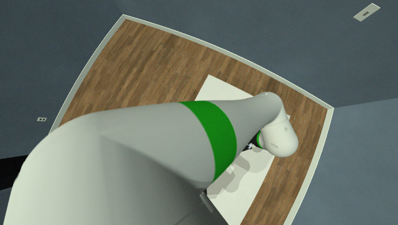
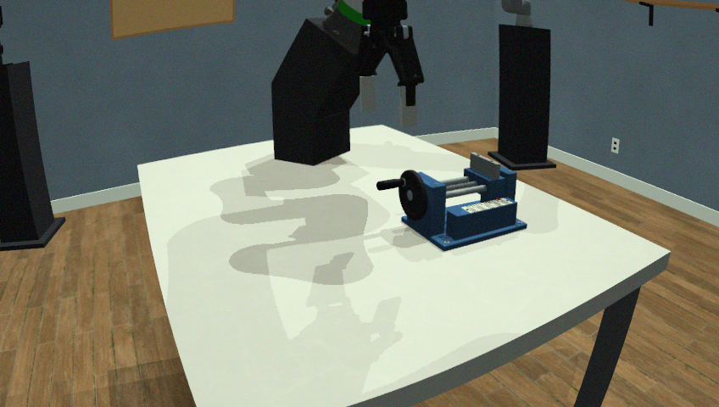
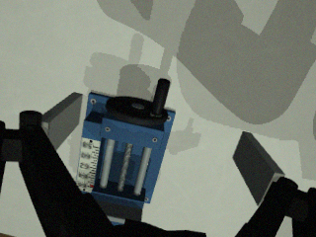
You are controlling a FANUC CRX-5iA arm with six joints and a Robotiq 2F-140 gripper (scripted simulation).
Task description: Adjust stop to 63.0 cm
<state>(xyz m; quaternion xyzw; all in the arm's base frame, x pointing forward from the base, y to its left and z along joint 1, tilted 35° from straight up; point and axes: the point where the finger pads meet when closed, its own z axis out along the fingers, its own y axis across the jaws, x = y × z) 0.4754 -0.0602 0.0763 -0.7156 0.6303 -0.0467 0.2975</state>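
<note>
My hand is 13 cm above the handwheel and 2 cm to the right of it. From my hand the other things lie so: stop block: 20 cm to the left, 13 cm below, 1 cm behind.
</note>
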